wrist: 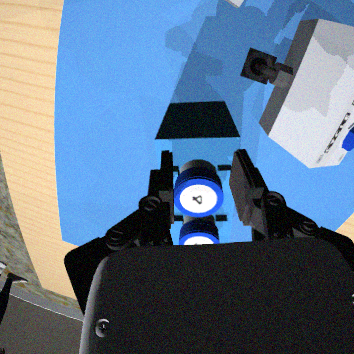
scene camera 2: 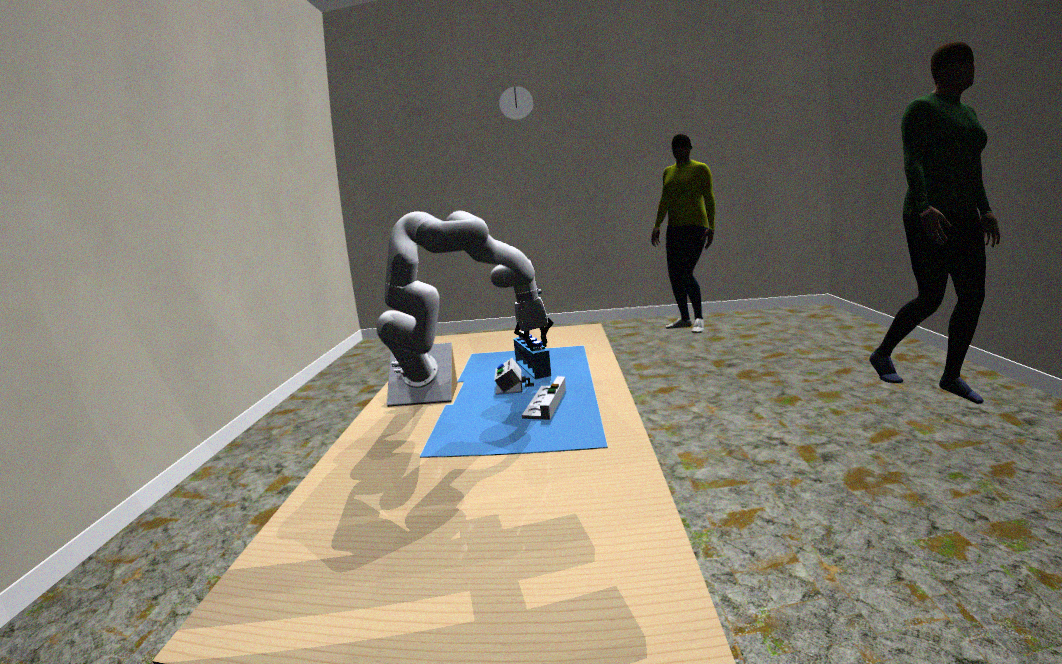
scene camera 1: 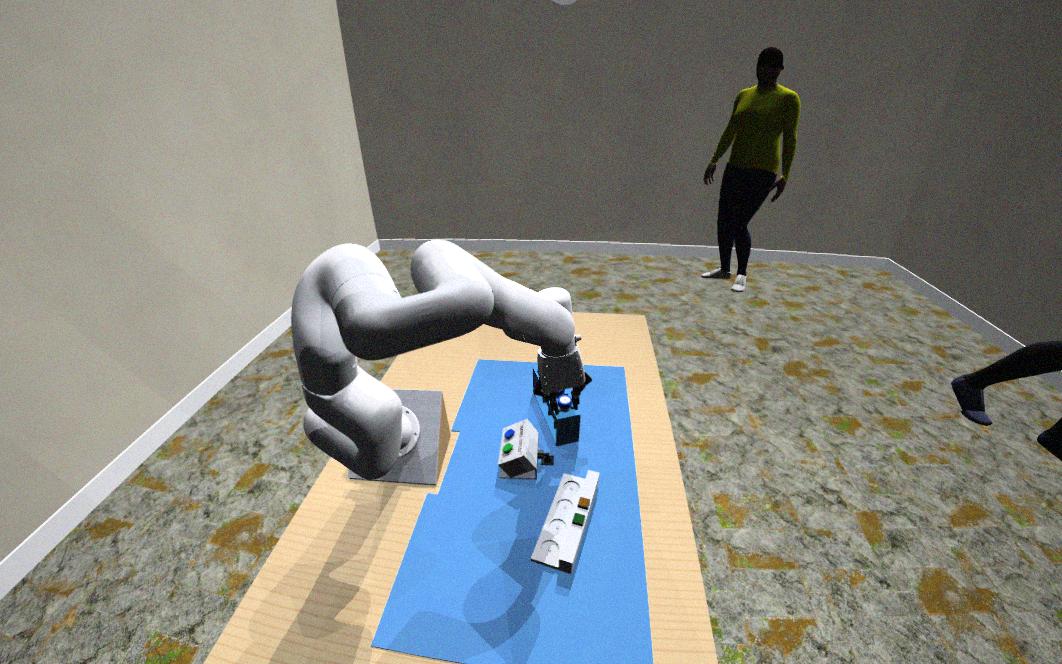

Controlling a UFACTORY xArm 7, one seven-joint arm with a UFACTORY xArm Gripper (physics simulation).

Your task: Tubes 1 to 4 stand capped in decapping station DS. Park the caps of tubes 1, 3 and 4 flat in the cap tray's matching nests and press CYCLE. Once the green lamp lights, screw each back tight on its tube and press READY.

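Pixels of known places: gripper, fingertip midpoint: [wrist: 201, 166] [scene camera 2: 538, 347] [scene camera 1: 565, 409]; arm's base at its link origin: [scene camera 2: 419, 371].
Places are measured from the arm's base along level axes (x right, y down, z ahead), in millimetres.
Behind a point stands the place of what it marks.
Observation:
Decapping station DS [scene camera 1: 567, 429] {x -82, y 32, z 407 mm} [scene camera 2: 538, 362] {x -78, y 26, z 398 mm} [wrist: 199, 120] {x -82, y 24, z 408 mm} stands at the back of the mat, its dark end plate showing. The blue cap marked 4 [scene camera 1: 564, 400] {x -110, y -38, z 397 mm} [wrist: 198, 198] {x -112, y -38, z 398 mm} sits upright on its tube. Another blue cap [wrist: 199, 238] {x -151, y -37, z 382 mm} shows partly behind it; the remaining tubes are hidden in the wrist view. My gripper [scene camera 1: 563, 405] {x -98, y -20, z 401 mm} [scene camera 2: 534, 342] {x -98, y -20, z 401 mm} [wrist: 201, 166] {x -98, y -20, z 401 mm} is partly open, one finger on each side of cap 4; the left finger lies close to it, and a gap shows at the right. The white cap tray [scene camera 1: 554, 526] {x 156, y 76, z 397 mm} [scene camera 2: 548, 398] {x 204, y 40, z 431 mm} shows no caps in its nests.
The control box [scene camera 1: 520, 447] {x 8, y 6, z 305 mm} [scene camera 2: 509, 376] {x 36, y 27, z 307 mm} [wrist: 310, 95] {x -28, y 27, z 328 mm} with blue and green buttons stands beside the station. A black fitting [scene camera 1: 546, 458] {x -22, y 74, z 361 mm} [wrist: 258, 65] {x -25, y 72, z 367 mm} sticks out of its side. The tray carries an amber square [scene camera 1: 584, 502] {x 124, y 31, z 451 mm} and a green square [scene camera 1: 577, 519] {x 164, y 31, z 438 mm}. People stand beyond the table.

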